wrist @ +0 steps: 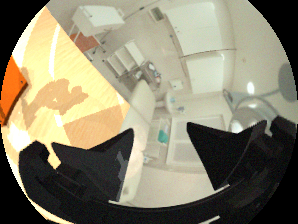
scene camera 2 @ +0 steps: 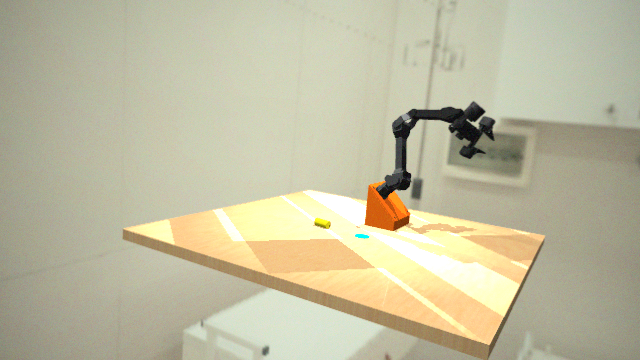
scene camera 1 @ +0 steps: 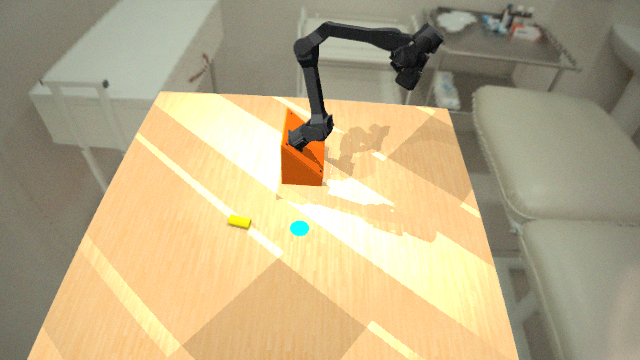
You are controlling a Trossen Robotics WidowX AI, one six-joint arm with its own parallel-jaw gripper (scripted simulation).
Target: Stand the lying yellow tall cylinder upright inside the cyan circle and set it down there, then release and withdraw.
Scene:
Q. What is the gripper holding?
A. Nothing.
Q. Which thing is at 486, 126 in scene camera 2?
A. The gripper.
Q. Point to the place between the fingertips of the gripper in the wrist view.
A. At 160, 129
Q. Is the gripper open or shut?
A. Open.

